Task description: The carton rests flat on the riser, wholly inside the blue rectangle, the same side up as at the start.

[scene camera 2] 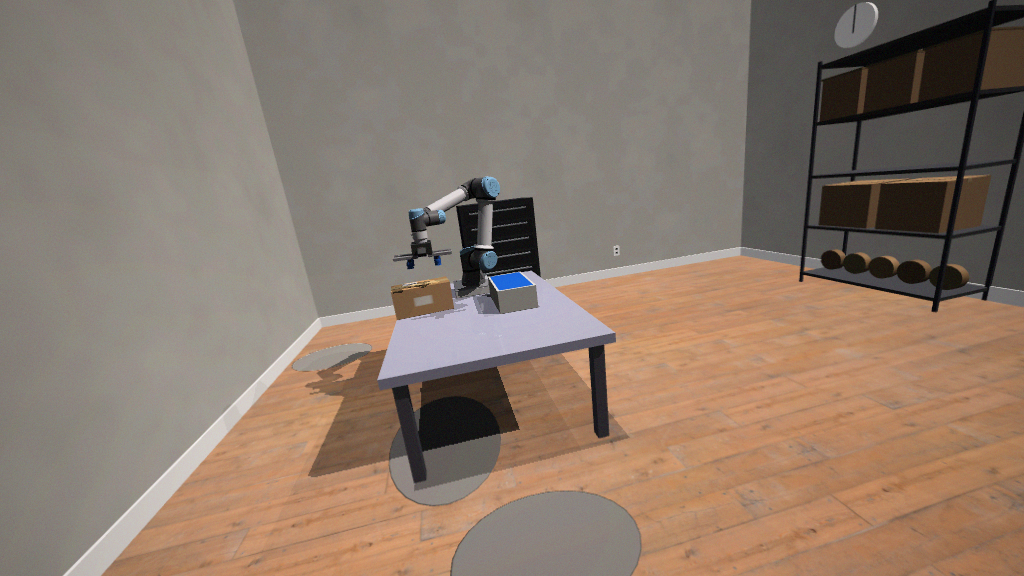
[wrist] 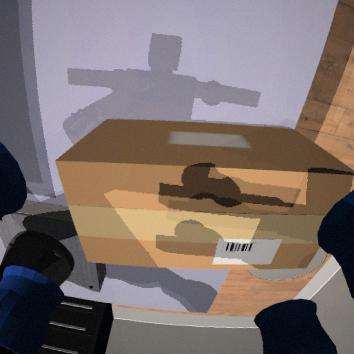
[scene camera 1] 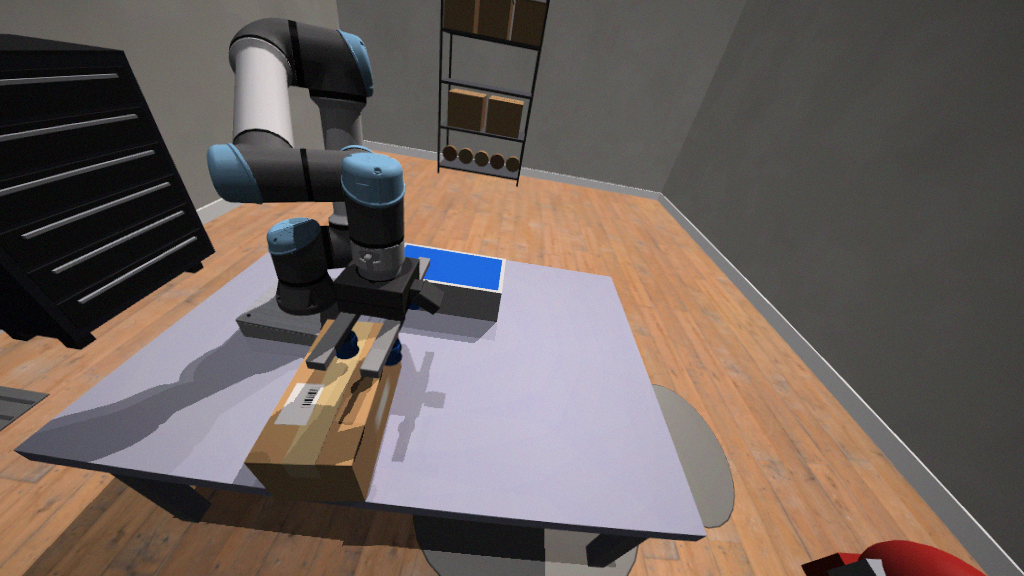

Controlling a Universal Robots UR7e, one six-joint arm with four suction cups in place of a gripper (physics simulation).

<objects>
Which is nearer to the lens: the brown carton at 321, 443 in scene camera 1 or the riser with blue rectangle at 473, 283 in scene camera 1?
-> The brown carton.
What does the riser with blue rectangle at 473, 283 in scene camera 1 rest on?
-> The table.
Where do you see a riser with blue rectangle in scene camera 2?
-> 511, 292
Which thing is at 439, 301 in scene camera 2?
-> A brown carton.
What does my suction head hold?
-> Nothing.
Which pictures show the brown carton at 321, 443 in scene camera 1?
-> Scene camera 2, the wrist view and scene camera 1: all of them.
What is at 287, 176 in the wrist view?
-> A brown carton.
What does the brown carton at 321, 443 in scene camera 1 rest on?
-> The table.
</objects>
